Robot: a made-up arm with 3 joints. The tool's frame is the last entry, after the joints.
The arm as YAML. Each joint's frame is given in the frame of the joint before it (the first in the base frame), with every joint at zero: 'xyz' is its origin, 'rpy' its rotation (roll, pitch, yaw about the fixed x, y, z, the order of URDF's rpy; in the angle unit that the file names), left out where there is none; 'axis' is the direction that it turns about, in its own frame. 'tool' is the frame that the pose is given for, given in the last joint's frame.
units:
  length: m
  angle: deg
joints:
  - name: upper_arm
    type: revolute
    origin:
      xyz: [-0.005, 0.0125, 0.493]
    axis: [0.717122, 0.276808, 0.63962]
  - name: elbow
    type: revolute
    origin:
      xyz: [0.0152, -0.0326, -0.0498]
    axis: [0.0, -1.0, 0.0]
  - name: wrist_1
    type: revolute
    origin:
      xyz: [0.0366, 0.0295, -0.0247]
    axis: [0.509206, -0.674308, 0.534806]
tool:
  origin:
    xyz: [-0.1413, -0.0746, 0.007]
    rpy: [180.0, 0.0, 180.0]
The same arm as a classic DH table. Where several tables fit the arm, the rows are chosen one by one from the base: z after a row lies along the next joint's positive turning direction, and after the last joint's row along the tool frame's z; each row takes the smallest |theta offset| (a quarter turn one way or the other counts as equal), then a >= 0, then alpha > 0; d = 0 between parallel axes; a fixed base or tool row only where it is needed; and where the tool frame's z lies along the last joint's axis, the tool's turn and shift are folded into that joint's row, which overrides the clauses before.
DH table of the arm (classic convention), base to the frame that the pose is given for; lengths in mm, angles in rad. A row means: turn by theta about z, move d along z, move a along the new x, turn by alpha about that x. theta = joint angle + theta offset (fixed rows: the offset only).
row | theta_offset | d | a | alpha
base (fixed) | -1.2024 | 493.1 | -13.5 | -0.8768
upper_arm | 1.3287 | -22.9 | 47.3 | 1.8513
elbow | 0.0816 | -9.9 | 43.5 | -0.8308
wrist_1 | 0.9546 | -20.4 | -157.7 | 2.1351
tool (fixed) | -2.4948 | -23.2 | 0 | 0

